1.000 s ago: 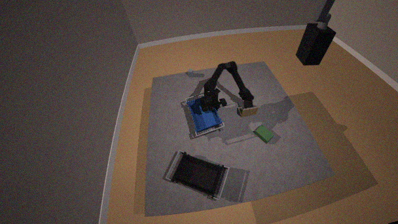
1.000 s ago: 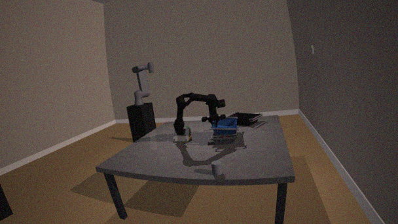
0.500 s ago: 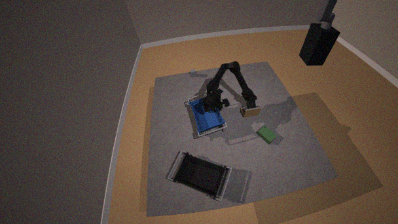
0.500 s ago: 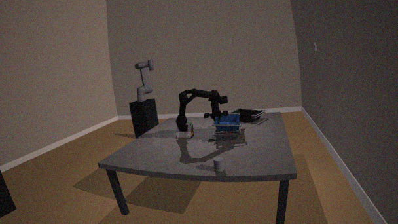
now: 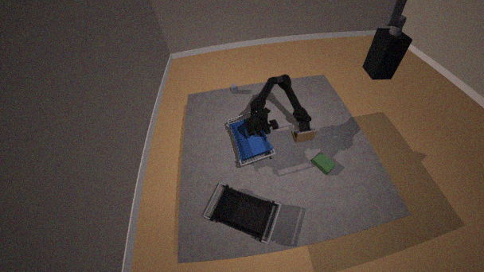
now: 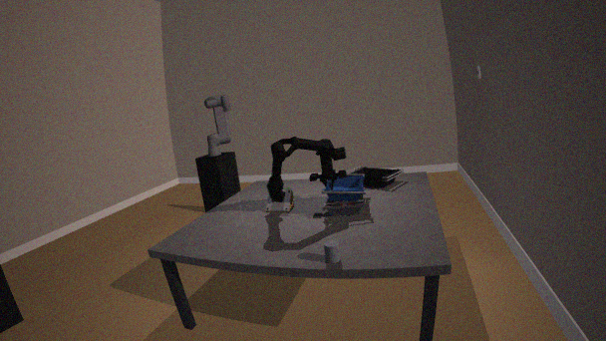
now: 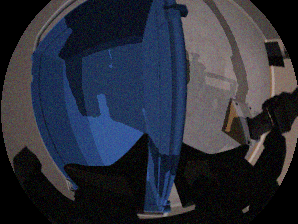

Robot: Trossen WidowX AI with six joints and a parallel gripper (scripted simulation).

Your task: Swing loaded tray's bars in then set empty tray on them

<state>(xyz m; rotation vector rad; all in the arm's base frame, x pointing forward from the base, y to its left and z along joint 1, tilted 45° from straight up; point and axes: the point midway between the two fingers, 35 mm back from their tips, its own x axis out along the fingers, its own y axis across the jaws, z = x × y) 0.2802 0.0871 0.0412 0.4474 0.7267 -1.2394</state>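
The blue tray is 80 mm ahead of my gripper tip, 20 mm to the left of it and 20 mm above it. The rest, counted from my gripper tip: green block (370 mm behind, 190 mm to the left, 70 mm below).
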